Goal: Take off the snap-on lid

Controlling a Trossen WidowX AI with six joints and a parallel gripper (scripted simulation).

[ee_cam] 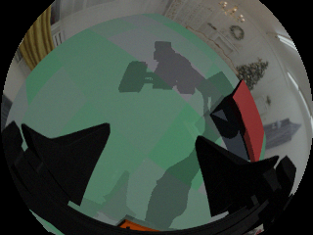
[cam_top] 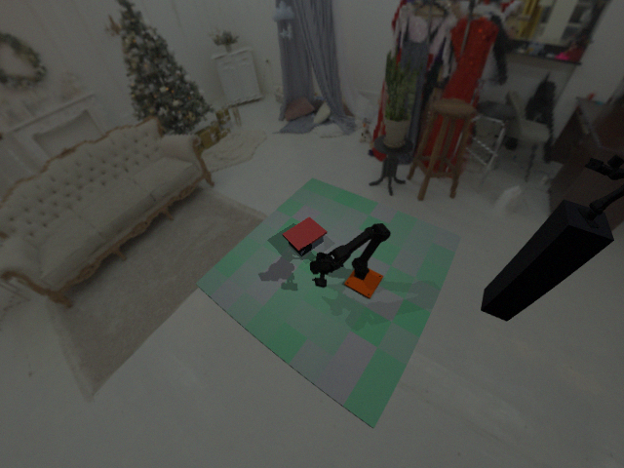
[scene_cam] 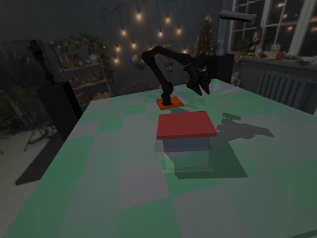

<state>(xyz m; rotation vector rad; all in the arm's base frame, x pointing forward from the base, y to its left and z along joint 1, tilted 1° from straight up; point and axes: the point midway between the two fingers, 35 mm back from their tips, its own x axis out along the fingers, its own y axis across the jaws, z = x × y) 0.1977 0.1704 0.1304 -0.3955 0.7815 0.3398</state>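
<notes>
Right now my gripper tip is 210 mm short of the lid, 240 mm to the left of it and 10 mm above it. From my gripper tip the other things lie so: storage box (210 mm ahead, 240 mm to the right, 60 mm below).
</notes>
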